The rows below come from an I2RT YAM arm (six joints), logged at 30 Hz.
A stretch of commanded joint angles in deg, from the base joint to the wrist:
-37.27, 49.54, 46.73, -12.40, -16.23, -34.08
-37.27, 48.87, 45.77, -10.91, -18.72, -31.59
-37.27, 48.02, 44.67, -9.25, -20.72, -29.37
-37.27, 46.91, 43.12, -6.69, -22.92, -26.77
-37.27, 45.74, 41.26, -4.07, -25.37, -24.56
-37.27, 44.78, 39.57, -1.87, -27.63, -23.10
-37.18, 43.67, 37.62, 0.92, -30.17, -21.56
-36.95, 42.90, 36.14, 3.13, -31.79, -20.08
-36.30, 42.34, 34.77, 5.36, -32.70, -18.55
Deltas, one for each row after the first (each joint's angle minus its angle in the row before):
0.00, -0.67, -0.96, 1.49, -2.49, 2.49
0.00, -0.85, -1.10, 1.66, -2.00, 2.22
0.00, -1.11, -1.55, 2.56, -2.20, 2.60
0.00, -1.17, -1.86, 2.62, -2.45, 2.21
0.00, -0.96, -1.69, 2.20, -2.26, 1.46
0.09, -1.11, -1.95, 2.79, -2.54, 1.54
0.23, -0.77, -1.48, 2.21, -1.62, 1.48
0.65, -0.56, -1.37, 2.23, -0.91, 1.53

